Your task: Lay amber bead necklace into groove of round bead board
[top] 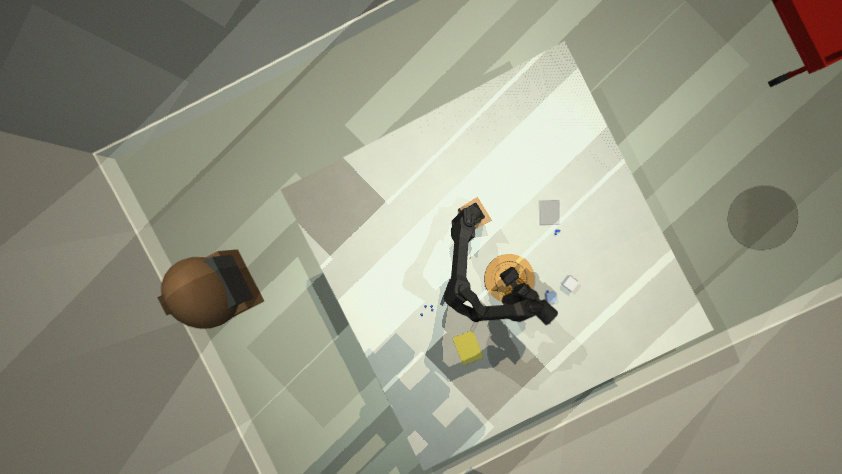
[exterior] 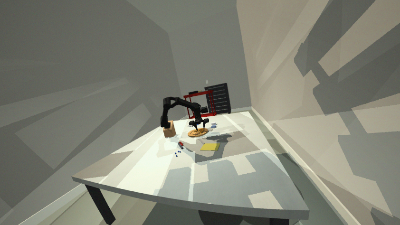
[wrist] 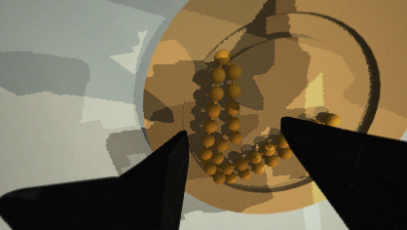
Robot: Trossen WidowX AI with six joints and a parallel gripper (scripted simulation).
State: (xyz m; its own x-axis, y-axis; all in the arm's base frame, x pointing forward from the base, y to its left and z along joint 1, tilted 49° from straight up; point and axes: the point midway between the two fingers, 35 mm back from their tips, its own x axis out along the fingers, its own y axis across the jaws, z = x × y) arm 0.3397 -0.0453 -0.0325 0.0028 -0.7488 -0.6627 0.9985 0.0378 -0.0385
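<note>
My gripper tip is 4 cm past the round bead board and 2 cm above it. Round my gripper tip: light blue cube: 11 cm ahead, 11 cm to the left, 2 cm below; then red-handled tool: 12 cm behind, 23 cm to the right, 2 cm below; then white cube: 11 cm ahead, 20 cm to the left, 1 cm below.
</note>
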